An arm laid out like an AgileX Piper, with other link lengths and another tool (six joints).
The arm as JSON. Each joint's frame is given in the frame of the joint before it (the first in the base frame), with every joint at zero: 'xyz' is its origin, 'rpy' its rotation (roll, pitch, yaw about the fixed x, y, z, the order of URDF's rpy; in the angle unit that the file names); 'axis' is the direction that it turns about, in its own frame. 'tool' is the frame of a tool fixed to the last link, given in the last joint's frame.
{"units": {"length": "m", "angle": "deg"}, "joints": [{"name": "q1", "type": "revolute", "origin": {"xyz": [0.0, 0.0, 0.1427], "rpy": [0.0, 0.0, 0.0]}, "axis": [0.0, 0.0, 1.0]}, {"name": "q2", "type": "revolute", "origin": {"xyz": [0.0, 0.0, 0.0], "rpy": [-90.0, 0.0, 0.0]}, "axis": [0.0, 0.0, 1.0]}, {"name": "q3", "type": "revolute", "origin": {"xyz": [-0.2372, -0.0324, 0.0], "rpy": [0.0, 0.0, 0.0]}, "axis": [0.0, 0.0, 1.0]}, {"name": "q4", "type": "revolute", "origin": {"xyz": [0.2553, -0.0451, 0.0], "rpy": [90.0, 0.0, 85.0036]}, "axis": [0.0, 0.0, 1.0]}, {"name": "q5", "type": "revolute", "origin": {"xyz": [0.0, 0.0, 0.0], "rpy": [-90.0, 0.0, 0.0]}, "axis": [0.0, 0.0, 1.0]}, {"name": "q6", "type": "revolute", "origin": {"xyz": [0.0, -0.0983, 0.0], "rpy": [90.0, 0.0, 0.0]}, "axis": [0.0, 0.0, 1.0]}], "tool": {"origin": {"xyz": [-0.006, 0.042, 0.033], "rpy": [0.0, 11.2, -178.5]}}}
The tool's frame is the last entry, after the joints.
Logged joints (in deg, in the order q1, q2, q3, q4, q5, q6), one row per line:
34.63 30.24 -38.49 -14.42 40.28 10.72
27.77 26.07 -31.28 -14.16 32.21 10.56
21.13 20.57 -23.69 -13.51 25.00 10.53
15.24 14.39 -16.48 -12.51 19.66 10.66
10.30 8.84 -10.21 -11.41 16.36 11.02
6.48 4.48 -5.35 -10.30 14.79 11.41
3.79 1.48 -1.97 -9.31 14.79 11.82
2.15 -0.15 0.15 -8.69 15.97 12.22
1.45 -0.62 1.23 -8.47 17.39 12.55
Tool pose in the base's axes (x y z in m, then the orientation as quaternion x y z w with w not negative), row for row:
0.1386 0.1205 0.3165 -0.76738 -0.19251 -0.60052 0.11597
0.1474 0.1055 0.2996 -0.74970 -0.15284 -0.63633 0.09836
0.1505 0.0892 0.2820 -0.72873 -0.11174 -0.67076 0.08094
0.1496 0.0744 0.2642 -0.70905 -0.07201 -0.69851 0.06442
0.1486 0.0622 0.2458 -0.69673 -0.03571 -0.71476 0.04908
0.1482 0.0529 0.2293 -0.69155 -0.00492 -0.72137 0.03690
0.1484 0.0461 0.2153 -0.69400 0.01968 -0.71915 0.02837
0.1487 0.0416 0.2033 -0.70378 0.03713 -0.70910 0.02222
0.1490 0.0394 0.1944 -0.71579 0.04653 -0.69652 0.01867
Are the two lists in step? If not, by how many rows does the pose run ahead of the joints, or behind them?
They are in step.
